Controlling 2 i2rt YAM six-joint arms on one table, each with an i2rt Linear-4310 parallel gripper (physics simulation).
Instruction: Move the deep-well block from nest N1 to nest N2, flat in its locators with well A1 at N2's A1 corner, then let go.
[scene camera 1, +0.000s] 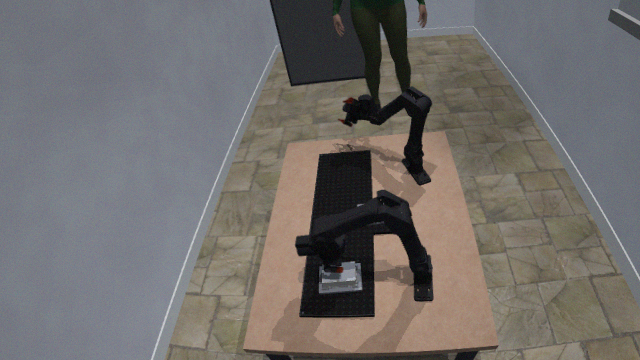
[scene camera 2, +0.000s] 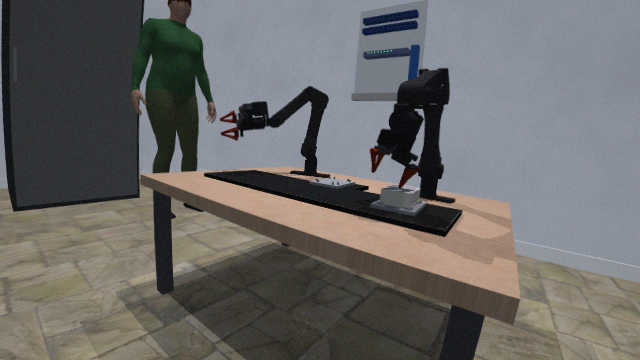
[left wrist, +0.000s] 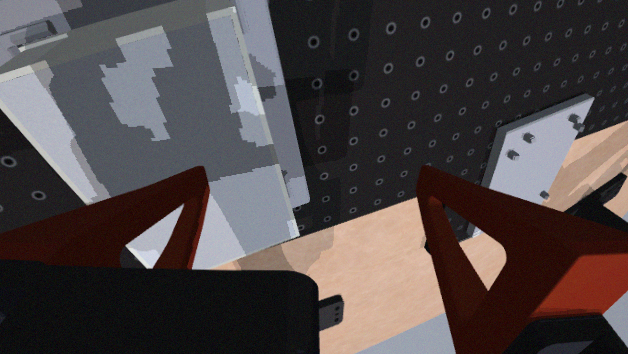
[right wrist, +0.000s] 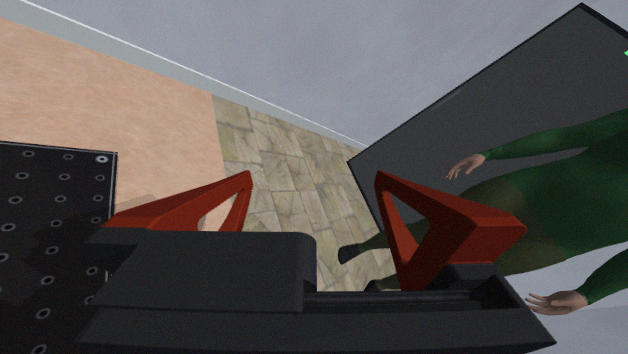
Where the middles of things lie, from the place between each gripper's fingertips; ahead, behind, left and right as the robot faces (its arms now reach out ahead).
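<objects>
The grey nest plate (left wrist: 526, 155) is 280 mm to the right of my left hand, 130 mm behind it and 60 mm below it. As for the pale grey block (left wrist: 114, 106), my left hand is 40 mm above it and 50 mm to the right of it.
Measured from my right hand, the pale grey block is 870 mm to the left, 60 mm behind and 160 mm below. The grey nest plate is 540 mm to the left of that same right hand of mine; it is also 180 mm behind the hand and 190 mm below it.
</objects>
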